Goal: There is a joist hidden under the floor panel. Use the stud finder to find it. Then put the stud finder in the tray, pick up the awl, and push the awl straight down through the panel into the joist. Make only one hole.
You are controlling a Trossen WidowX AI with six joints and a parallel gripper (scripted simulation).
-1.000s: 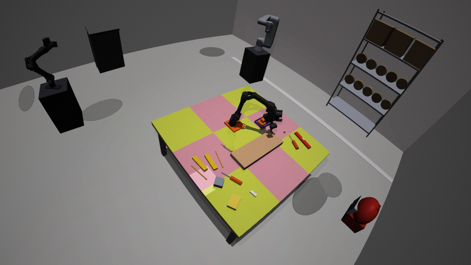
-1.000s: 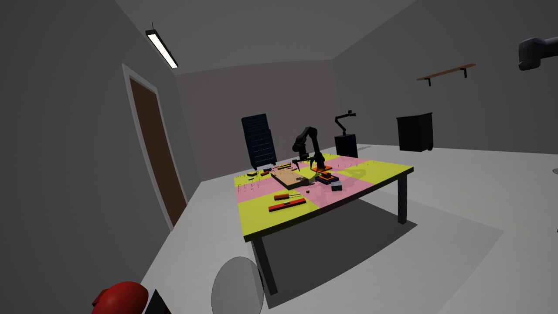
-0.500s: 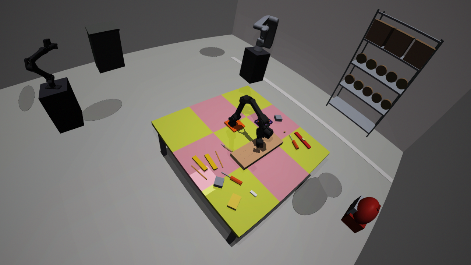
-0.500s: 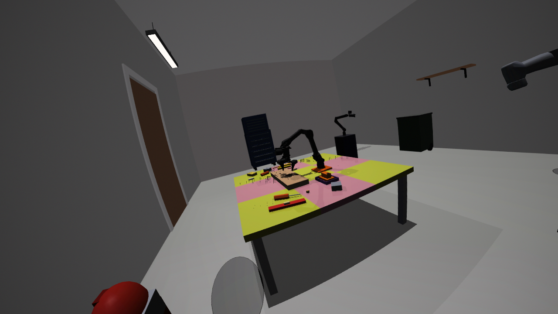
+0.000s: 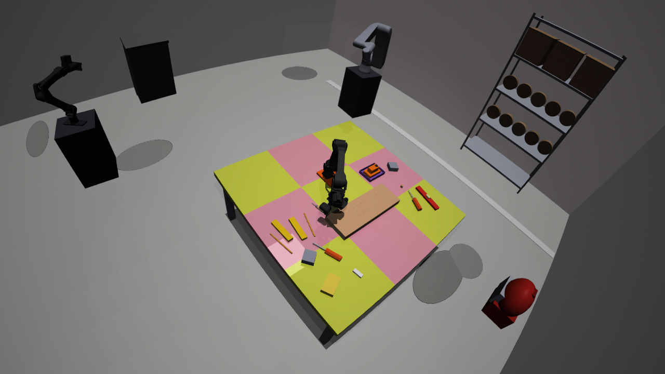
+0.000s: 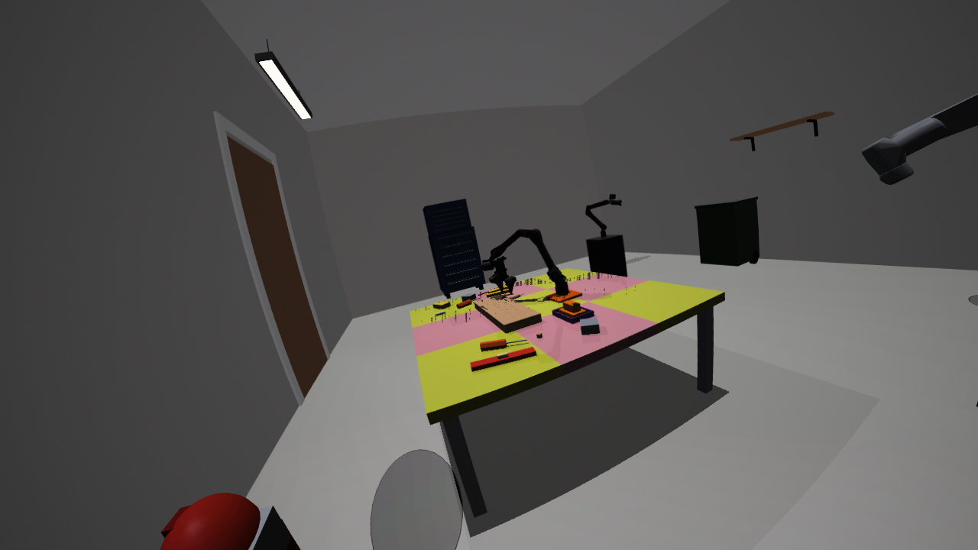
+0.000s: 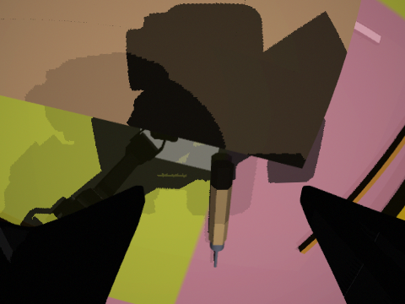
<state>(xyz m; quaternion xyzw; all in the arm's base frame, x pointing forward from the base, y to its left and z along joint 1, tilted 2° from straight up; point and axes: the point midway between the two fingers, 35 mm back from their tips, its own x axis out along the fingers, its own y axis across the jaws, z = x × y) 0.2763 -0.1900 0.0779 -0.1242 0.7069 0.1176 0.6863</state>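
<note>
Right now the awl is 7 cm behind my gripper tip, 4 cm below it and 3 cm to the right of it. Round my gripper tip: yellow block 39 cm ahead, 26 cm to the right, 4 cm below; white piece 42 cm ahead, 9 cm to the right, 5 cm below; purple tray 51 cm to the left, 16 cm behind, 4 cm below.
</note>
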